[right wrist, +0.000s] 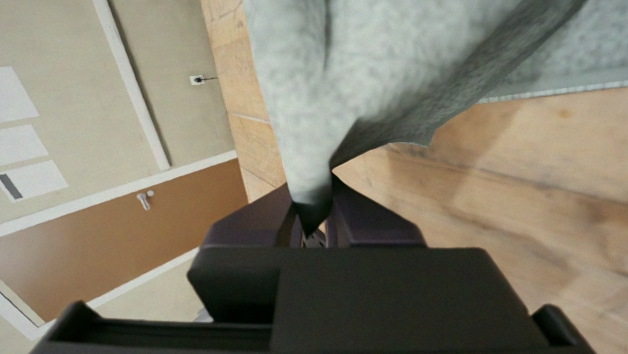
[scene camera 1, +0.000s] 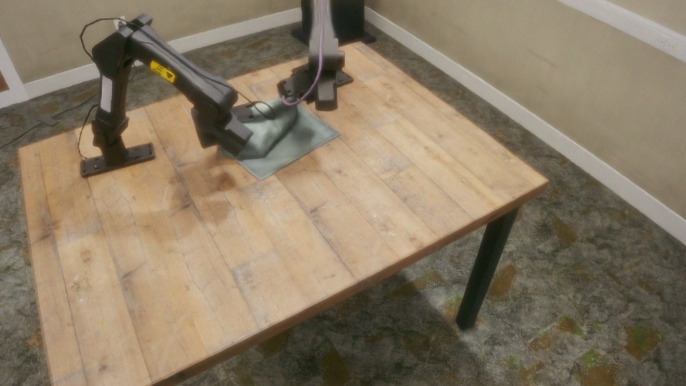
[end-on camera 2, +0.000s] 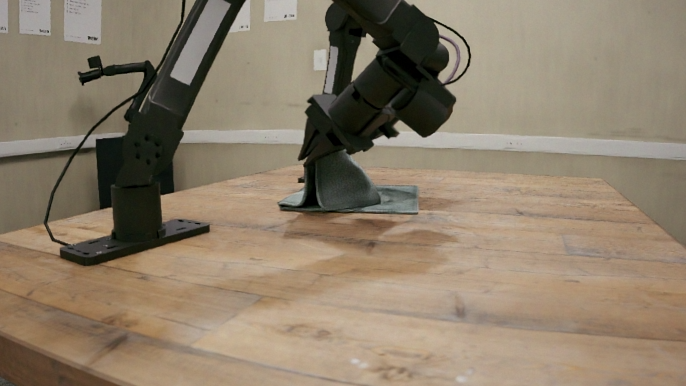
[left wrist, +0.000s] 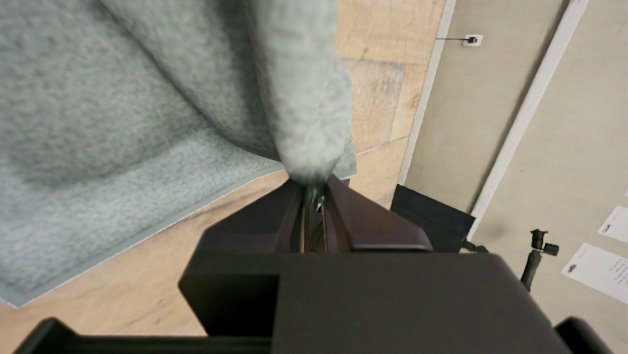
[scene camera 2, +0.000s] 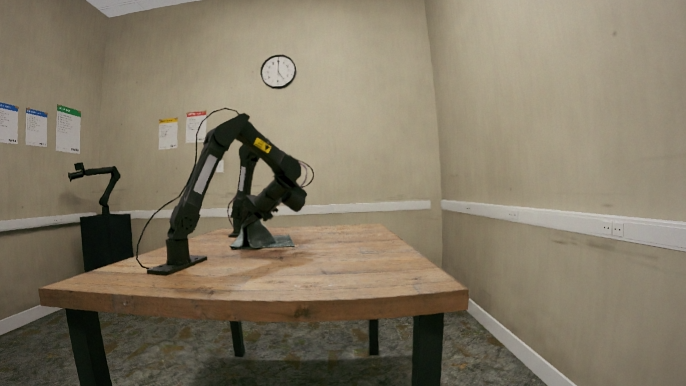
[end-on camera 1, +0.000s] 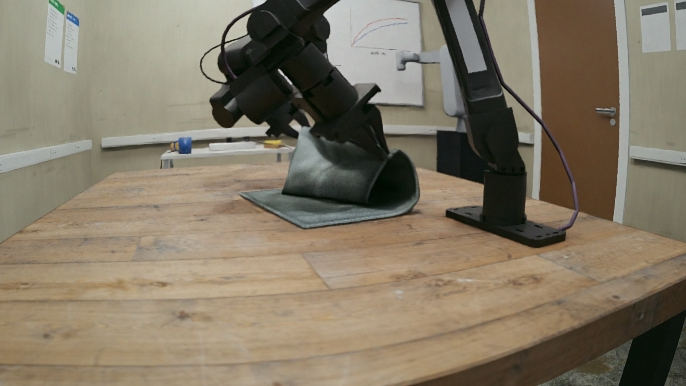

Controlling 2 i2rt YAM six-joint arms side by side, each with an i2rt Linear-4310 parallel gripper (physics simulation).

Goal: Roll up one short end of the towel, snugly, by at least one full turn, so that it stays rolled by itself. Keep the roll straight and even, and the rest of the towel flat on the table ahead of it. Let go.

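The grey-green towel (scene camera 1: 305, 142) (scene camera 2: 257, 235) (end-on camera 1: 325, 172) (end-on camera 2: 345, 187) (left wrist: 75, 100) (right wrist: 400, 50) has one flat part on the table. The rest stands raised and bent over, with an open hollow at its near end in end-on camera 1. My left gripper (end-on camera 1: 386, 156) (left wrist: 313, 178) is shut on the towel at that end, at the top of the raised fold. My right gripper (end-on camera 2: 306, 161) (right wrist: 314, 177) is shut on the towel at the other end, also above the table. Both grippers tilt. The arms hide part of the raised cloth in scene camera 1.
The wooden table (scene camera 1: 320, 240) (end-on camera 1: 200, 310) (end-on camera 2: 400, 300) carries both arm bases. The right arm's base (scene camera 1: 120, 159) (end-on camera 2: 135, 242) and the left arm's base (end-on camera 1: 505, 227) stand on the same side of the towel. A dark pedestal (scene camera 2: 106, 240) stands beyond the table.
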